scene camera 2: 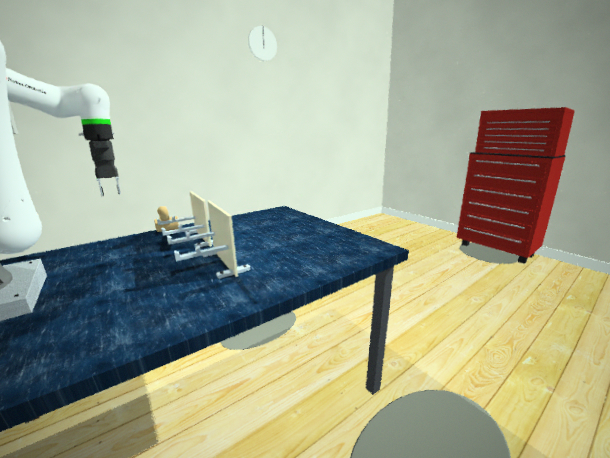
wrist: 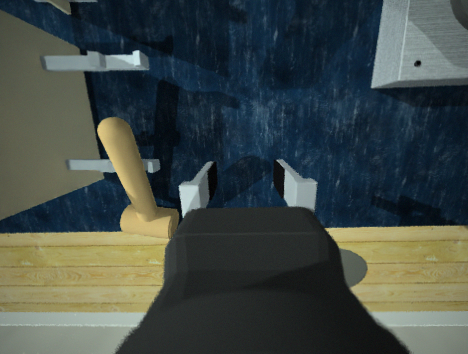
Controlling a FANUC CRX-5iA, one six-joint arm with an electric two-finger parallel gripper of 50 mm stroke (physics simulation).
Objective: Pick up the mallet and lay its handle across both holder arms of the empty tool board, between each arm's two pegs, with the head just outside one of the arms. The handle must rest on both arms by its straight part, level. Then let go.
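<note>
The wooden mallet (scene camera 2: 162, 212) (wrist: 132, 172) is by the farther tool board (scene camera 2: 198, 210) (wrist: 42, 115). In the wrist view its head (wrist: 150, 222) is outside the lower holder arm (wrist: 84, 164). Its handle passes over that arm and ends before the upper holder arm (wrist: 72, 62). In the scene view the handle end shows above the head, so the handle looks tilted; whether it touches the arm cannot be told. My gripper (scene camera 2: 110, 193) (wrist: 244, 172) is open and empty, pointing down, well above the table and to the right of the mallet in the wrist view.
A second, nearer board (scene camera 2: 223, 235) with its own arms (scene camera 2: 202, 252) stands on the blue table (scene camera 2: 125, 320) (wrist: 295, 125); part of it shows at the wrist view's top left. The robot's base (scene camera 2: 25, 290) (wrist: 395, 40) is on the table. A red cabinet (scene camera 2: 505, 195) stands beyond.
</note>
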